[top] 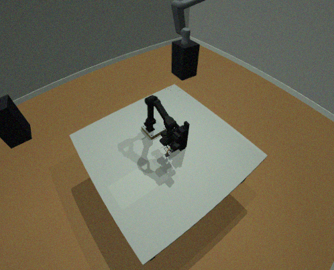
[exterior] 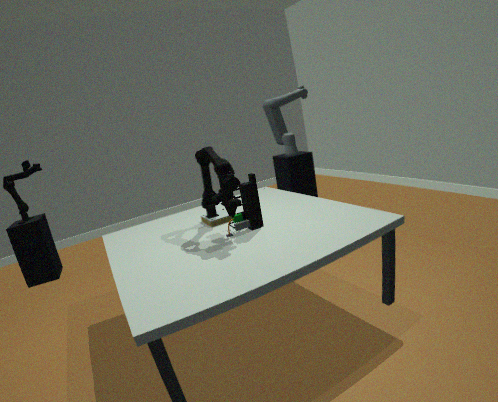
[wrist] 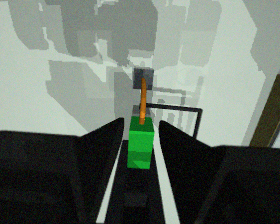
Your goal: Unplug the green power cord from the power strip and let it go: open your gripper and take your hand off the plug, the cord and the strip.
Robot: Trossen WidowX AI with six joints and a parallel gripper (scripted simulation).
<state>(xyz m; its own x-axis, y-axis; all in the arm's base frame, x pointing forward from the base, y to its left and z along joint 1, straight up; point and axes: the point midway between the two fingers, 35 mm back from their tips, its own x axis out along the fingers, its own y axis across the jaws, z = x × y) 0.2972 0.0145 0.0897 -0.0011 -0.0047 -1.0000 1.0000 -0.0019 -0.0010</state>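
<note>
Now: the green plug 5 cm to the left of my gripper tip and 1 cm below it. The rest, counted from my gripper tip: black upright slab: 12 cm to the left, 3 cm above.
</note>
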